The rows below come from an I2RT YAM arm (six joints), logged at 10 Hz.
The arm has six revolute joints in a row. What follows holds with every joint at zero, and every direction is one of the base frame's. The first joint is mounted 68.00 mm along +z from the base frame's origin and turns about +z. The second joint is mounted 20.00 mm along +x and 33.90 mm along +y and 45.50 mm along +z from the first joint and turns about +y. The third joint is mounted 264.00 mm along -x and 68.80 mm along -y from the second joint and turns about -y. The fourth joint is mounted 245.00 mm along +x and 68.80 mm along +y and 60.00 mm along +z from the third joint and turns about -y. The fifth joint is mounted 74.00 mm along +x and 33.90 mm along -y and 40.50 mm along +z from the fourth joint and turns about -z. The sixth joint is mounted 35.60 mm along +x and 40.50 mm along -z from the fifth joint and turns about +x. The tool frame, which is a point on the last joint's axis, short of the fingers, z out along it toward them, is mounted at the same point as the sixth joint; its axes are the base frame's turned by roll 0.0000, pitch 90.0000 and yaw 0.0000 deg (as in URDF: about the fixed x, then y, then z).
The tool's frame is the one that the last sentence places.
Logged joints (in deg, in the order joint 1, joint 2, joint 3, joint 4, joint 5, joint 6), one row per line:
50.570 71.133 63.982 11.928 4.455 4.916
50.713 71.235 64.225 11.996 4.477 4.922
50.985 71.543 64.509 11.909 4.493 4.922
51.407 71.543 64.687 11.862 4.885 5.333
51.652 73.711 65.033 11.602 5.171 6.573
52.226 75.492 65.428 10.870 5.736 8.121
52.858 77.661 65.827 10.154 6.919 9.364
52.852 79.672 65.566 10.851 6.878 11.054
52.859 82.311 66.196 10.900 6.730 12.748
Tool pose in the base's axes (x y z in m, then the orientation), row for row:
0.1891 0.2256 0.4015 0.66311 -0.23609 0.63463 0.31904
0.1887 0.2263 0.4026 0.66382 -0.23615 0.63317 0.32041
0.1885 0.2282 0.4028 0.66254 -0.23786 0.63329 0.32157
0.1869 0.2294 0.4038 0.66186 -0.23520 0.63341 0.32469
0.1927 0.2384 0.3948 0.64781 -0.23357 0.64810 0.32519
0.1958 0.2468 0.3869 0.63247 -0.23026 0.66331 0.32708
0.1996 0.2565 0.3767 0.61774 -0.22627 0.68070 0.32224
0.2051 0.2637 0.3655 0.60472 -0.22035 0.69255 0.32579
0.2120 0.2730 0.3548 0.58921 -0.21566 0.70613 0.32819
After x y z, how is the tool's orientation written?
As a quaternion, w x y z.
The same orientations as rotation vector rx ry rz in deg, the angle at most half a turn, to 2 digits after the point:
-30.57 82.18 41.31
-30.57 81.97 41.48
-30.81 82.02 41.65
-30.47 82.06 42.06
-30.43 84.43 42.37
-30.18 86.95 42.87
-29.84 89.76 42.49
-29.21 91.81 43.19
-28.77 94.21 43.79

